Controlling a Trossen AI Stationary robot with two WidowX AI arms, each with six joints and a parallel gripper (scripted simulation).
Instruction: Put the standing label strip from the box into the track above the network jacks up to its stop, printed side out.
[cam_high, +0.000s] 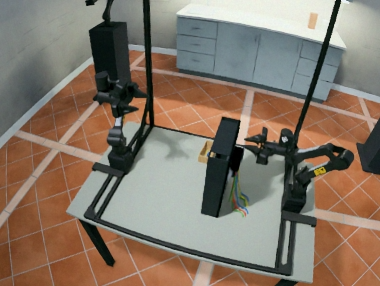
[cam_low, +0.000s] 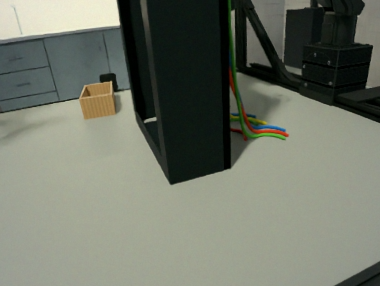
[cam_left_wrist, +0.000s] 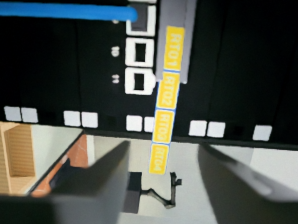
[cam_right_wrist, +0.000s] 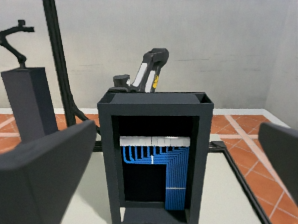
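The yellow label strip is 30 mm ahead of my left hand and 30 mm to the right of it. Round my left hand: small box 150 mm behind, 210 mm to the right, 270 mm below.
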